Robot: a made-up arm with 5 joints.
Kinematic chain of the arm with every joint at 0, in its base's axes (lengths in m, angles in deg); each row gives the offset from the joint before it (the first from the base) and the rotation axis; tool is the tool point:
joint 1: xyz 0 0 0.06 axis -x
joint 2: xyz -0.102 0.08 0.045 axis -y
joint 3: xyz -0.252 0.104 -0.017 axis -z
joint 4: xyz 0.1 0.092 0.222 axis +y
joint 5: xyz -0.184 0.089 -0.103 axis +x
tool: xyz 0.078 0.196 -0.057
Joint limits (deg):
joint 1: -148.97..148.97
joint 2: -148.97..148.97
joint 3: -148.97..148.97
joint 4: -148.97..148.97
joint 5: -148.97..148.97
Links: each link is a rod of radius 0.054 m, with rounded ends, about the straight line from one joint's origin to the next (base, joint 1, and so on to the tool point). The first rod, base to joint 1, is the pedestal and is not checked.
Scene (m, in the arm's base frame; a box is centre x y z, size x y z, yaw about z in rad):
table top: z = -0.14
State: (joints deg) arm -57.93 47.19 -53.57 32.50 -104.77
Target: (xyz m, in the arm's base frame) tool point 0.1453 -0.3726 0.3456
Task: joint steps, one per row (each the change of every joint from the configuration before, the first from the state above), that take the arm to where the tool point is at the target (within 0.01 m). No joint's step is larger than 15 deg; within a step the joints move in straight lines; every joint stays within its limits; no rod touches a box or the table.
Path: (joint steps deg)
1: -0.47 -13.66 -1.28 7.21 -1.44
2: -0.48 -13.67 -1.28 7.21 -1.44
3: -0.47 -13.66 -1.28 7.22 -1.44
4: -0.48 -13.66 -1.28 7.21 -1.44
5: -0.47 -13.67 -1.28 7.21 -1.44
6: -0.48 -13.66 -1.28 7.21 -1.44
7: -0.47 -13.66 -1.27 7.22 -1.44
8: -0.48 -13.67 -1.28 7.21 -1.44
9: -0.47 -13.66 -1.28 7.21 -1.44

